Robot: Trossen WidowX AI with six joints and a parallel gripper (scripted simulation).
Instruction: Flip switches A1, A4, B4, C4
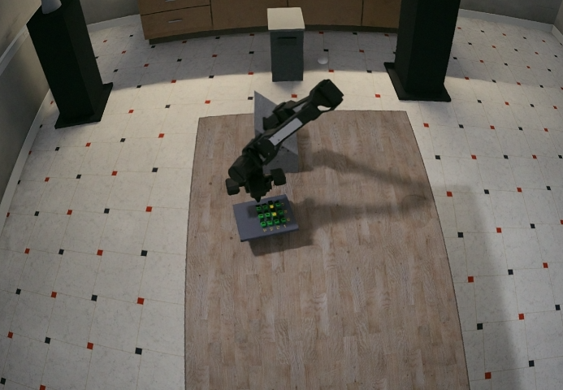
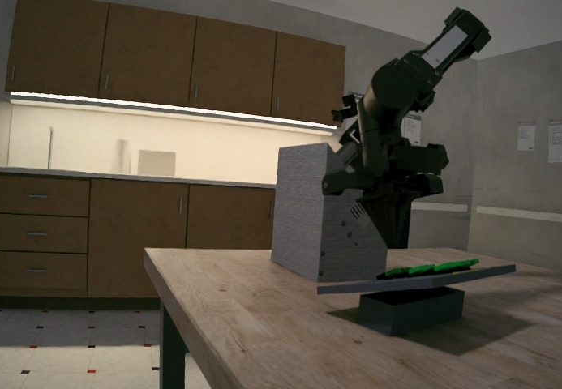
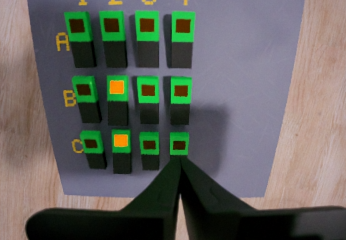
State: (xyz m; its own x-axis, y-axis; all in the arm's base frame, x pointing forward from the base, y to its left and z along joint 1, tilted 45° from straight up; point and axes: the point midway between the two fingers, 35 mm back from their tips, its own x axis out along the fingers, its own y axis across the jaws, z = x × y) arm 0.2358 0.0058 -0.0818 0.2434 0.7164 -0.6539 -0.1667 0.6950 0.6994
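My hand is 6 cm above the switch B4, 4 cm short of it and 1 cm to the right of it. The rest, counted from my hand: switch A4 (8 cm ahead, 5 cm below, 1 cm to the left); switch A3 (8 cm ahead, 5 cm below, 3 cm to the left); switch A2 (7 cm ahead, 6 cm to the left, 5 cm below).
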